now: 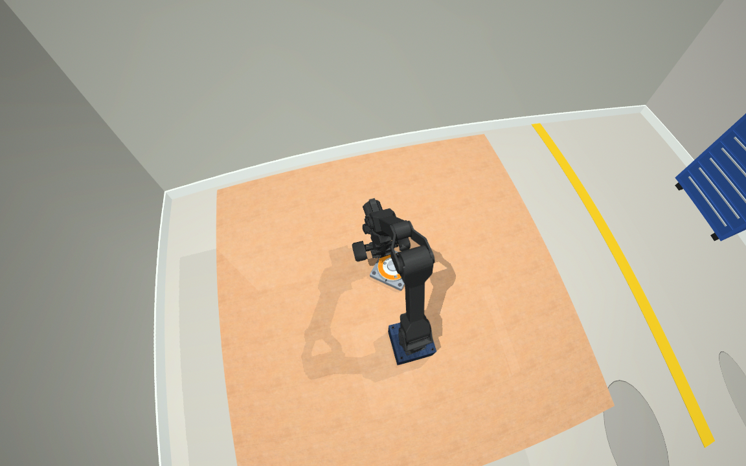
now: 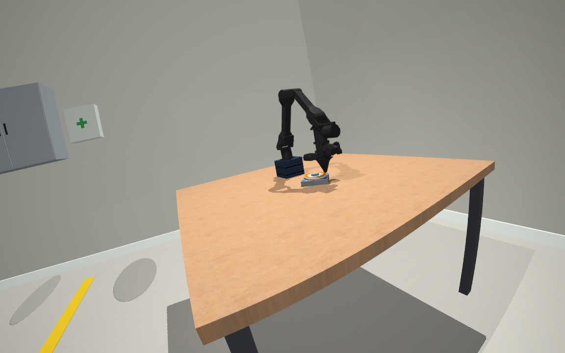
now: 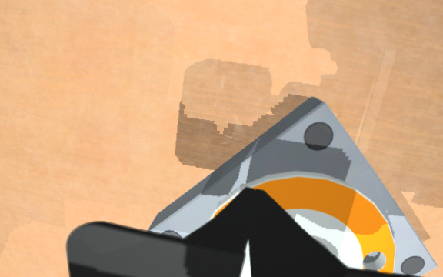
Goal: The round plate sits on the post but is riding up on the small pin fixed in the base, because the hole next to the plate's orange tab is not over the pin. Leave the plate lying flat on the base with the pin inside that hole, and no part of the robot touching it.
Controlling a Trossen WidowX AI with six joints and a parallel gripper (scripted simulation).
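My gripper tip is now 30 mm past the round plate, 10 mm to the left of it and 10 mm above it.
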